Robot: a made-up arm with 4 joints. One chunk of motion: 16 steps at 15 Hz.
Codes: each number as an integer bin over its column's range. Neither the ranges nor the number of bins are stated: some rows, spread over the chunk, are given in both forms.
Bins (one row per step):
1: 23 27 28 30
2: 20 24 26 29
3: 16 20 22 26
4: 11 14 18 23
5: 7 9 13 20
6: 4 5 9 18
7: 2 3 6 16
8: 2 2 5 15
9: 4 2 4 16
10: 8 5 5 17
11: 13 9 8 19
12: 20 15 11 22
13: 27 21 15 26
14: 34 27 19 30
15: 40 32 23 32
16: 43 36 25 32
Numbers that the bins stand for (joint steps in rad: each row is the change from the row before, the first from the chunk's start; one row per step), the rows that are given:
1: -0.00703 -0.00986 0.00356 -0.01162
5: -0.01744 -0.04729 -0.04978 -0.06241
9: -0.01940 -0.06184 -0.08178 -0.08273
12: -0.00898 -0.03481 -0.05689 -0.05225
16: 0.00598 0.00886 -0.00711 -0.00146
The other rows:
2: -0.00898 -0.01610 -0.00356 -0.01670
3: -0.01159 -0.02441 -0.01778 -0.03194
4: -0.01484 -0.03689 -0.03200 -0.04717
6: -0.01940 -0.05560 -0.06400 -0.07257
7: -0.02070 -0.05976 -0.07467 -0.08273
8: -0.02070 -0.06184 -0.07822 -0.08781
10: -0.01679 -0.05560 -0.07822 -0.07765
11: -0.01354 -0.04729 -0.06756 -0.06749
13: -0.00443 -0.02233 -0.04267 -0.03194
14: 0.00013 -0.00986 -0.02844 -0.01162
15: 0.00403 0.00054 -0.01422 -0.00146

